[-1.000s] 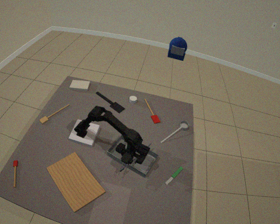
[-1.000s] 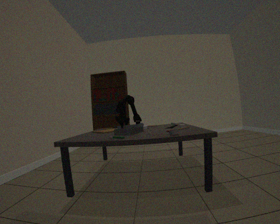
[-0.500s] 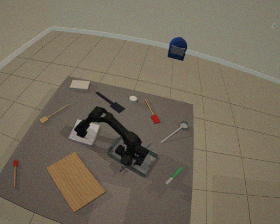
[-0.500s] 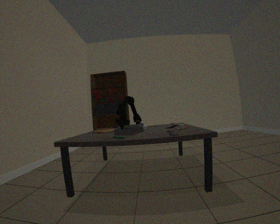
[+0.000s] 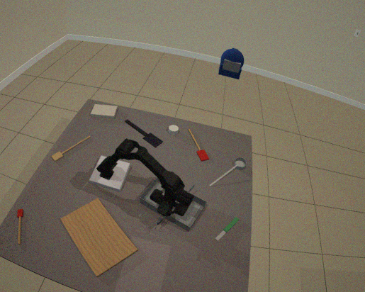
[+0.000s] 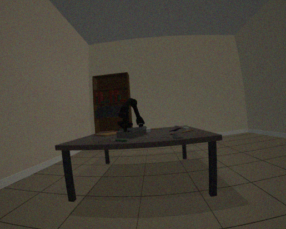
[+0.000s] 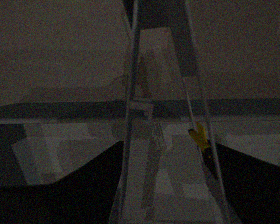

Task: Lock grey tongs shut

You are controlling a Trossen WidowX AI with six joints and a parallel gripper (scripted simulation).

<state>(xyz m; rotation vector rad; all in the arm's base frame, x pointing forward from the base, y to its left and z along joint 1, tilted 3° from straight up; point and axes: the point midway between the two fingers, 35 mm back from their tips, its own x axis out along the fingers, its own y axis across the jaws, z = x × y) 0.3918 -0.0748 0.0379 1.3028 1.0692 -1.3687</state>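
Right now my gripper tip is 1 cm short of the roasting tin and 6 cm to the right of it. Also, from my gripper tip: wooden board 27 cm behind, 27 cm to the right, 2 cm below; then red spatula 3 cm ahead, 53 cm to the left, 2 cm below; then black spatula 34 cm behind, 50 cm to the left, 3 cm below.
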